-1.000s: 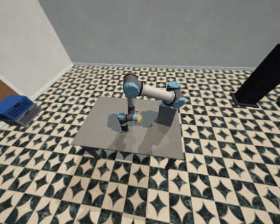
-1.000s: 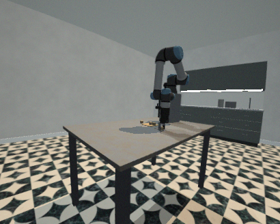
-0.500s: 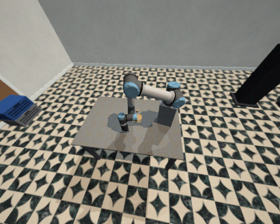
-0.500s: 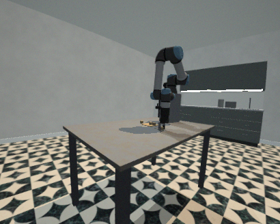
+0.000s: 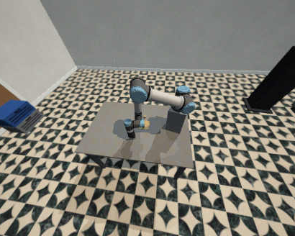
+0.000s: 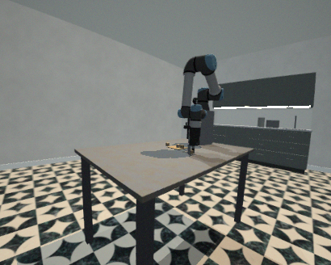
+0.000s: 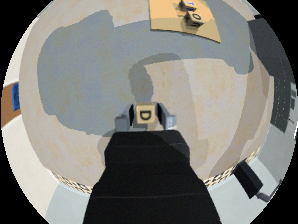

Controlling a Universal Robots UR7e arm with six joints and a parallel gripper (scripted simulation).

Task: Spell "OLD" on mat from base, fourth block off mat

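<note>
Now: hand 21 cm to the left of the tan mat, 7 cm past it and 2 cm above it.
</note>
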